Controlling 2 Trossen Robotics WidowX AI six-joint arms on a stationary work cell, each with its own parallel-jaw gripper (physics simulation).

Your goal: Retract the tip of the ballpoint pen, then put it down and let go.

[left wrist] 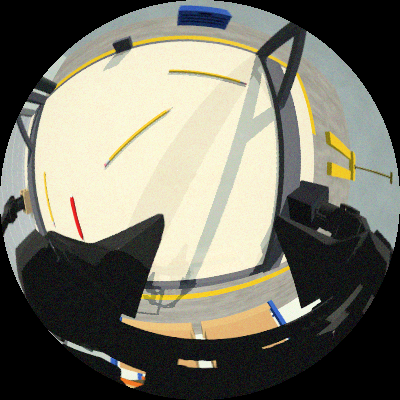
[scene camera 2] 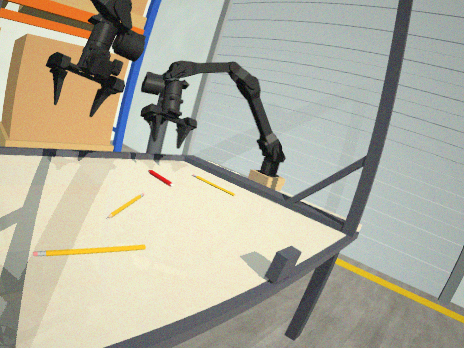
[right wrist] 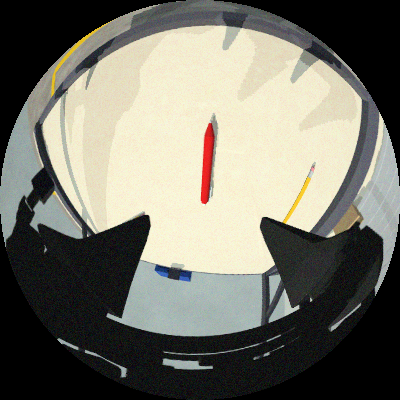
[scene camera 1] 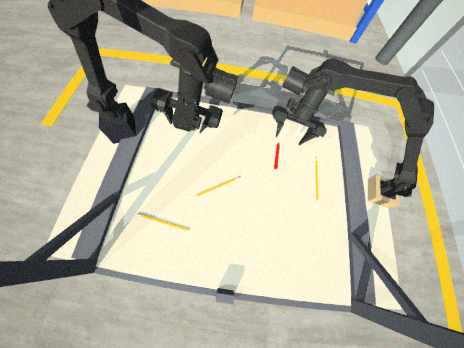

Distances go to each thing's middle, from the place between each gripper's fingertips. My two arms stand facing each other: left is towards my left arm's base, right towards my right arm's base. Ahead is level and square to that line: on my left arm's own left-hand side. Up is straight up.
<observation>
The red ballpoint pen (right wrist: 208,141) is 33 cm to the right of my left hand, 17 cm below it and 9 cm ahead of it. Round my left hand: grey block (scene camera 2: 284,261) 44 cm behind, 24 cm to the right, 15 cm below.
My right gripper is now 10 mm past the red ballpoint pen, 10 mm to the right of it and 100 mm above it. The rest, counted from my right hand: grey block: 530 mm behind, 100 mm to the left, 70 mm below.
</observation>
